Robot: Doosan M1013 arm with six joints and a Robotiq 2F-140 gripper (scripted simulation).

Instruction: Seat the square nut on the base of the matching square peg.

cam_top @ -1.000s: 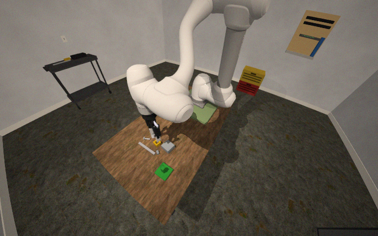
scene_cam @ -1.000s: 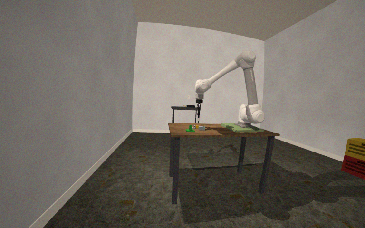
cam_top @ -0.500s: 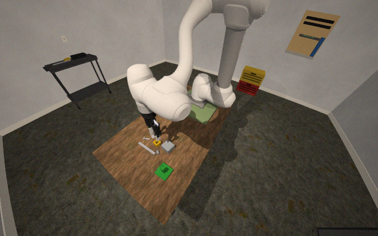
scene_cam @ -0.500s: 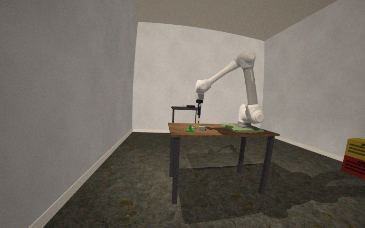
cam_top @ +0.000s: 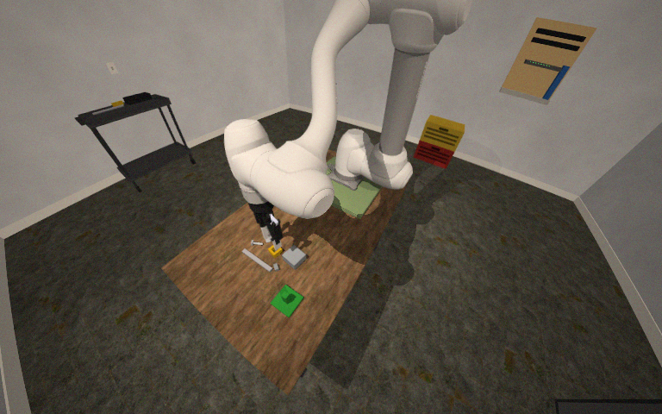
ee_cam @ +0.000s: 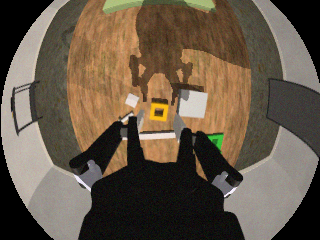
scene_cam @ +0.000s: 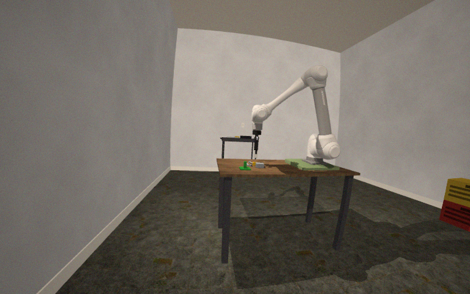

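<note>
Now: hand 10 cm above the long grey bar, 7 cm short of it and 3 cm to the left of it. Round my hand: grey block (8 cm to the left, 8 cm below, 2 cm behind); then small bolt (10 cm to the right, 9 cm below, 2 cm ahead).
</note>
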